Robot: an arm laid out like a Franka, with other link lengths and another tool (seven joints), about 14 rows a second.
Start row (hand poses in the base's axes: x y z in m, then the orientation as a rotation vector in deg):
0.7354, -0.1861, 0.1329, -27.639, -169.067, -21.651
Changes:
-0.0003, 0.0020, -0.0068, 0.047, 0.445, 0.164
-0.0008, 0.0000, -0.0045, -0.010, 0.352, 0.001
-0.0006, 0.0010, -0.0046, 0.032, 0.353, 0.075
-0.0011, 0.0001, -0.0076, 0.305, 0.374, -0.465
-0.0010, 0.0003, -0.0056, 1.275, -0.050, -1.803
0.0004, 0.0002, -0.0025, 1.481, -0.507, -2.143
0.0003, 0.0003, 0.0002, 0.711, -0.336, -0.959
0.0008, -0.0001, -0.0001, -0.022, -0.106, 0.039
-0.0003, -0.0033, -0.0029, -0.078, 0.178, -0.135
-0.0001, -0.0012, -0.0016, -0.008, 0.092, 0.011
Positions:
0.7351, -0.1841, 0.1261, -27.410, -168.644, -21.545
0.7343, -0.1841, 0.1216, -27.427, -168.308, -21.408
0.7337, -0.1831, 0.1170, -27.328, -167.967, -21.323
0.7326, -0.1830, 0.1094, -27.993, -167.445, -21.692
0.7316, -0.1827, 0.1038, -30.477, -166.799, -23.780
0.7320, -0.1825, 0.1013, -33.404, -166.392, -26.382
0.7323, -0.1822, 0.1015, -34.701, -166.265, -27.663
0.7331, -0.1823, 0.1014, -34.639, -166.380, -27.674
0.7328, -0.1856, 0.0985, -34.861, -166.223, -27.501
0.7327, -0.1868, 0.0969, -34.852, -166.142, -27.448

